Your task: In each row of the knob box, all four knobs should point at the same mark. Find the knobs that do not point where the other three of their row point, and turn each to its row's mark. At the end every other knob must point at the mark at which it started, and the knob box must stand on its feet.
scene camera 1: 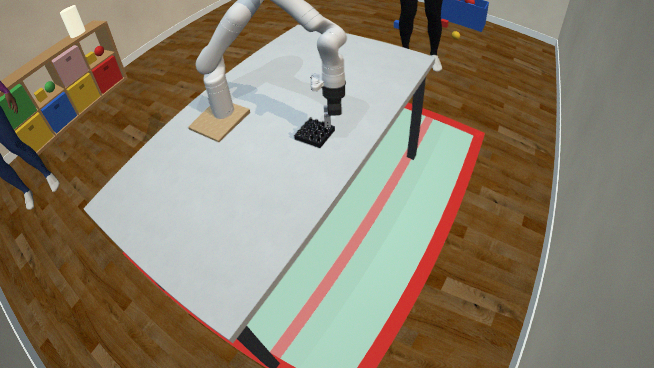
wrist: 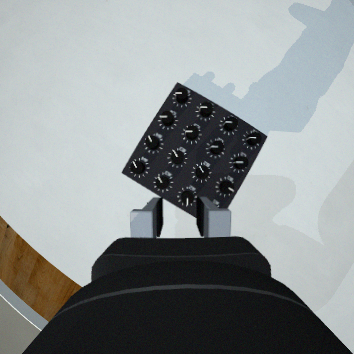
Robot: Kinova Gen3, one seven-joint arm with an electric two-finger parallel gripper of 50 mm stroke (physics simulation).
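Places are measured from the arm's base along level axes (x left, y ahead, z down), in centimetres.
Where they show: gripper, fingertip midpoint: (scene camera 1: 327,123) (wrist: 179,210); arm's base at its link origin: (scene camera 1: 223,111).
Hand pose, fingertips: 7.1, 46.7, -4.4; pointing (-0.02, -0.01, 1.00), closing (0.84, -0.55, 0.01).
Things, the pixels of their top centre, and the offset from my fingertips, as dx, dy, dz. Level surfaces: height alone.
- black knob box at its top centre: (wrist: 197,151) (scene camera 1: 314,127) -1.3, -4.9, +2.6
- right-end knob at its top centre: (wrist: 227,187) +2.8, -3.7, +2.7
- third knob at its top centre: (wrist: 187,197) +0.2, -1.0, +2.7
- table at its surface level: dz +6.5
The black knob box (scene camera 1: 309,142) (wrist: 182,177) stands flat on the table, its knobs in four slanting rows. In the wrist view, the knobs in each of the two upper rows point left. In the third row three knobs point up-left and the right-end knob (wrist: 226,187) points down-right. In the lowest row the first two point up-left and the third knob (wrist: 187,197) points down; the corner knob is hidden behind the right finger. My gripper (scene camera 1: 327,124) (wrist: 179,210) is partly open and empty, its fingers at the box's near edge, close to that third knob.
The arm's wooden base plate (scene camera 1: 210,131) lies on the table (scene camera 1: 200,215), left of the box in the scene view. The table's long edge runs to the right of the box. A person's legs (scene camera 1: 420,25) show beyond the far table corner.
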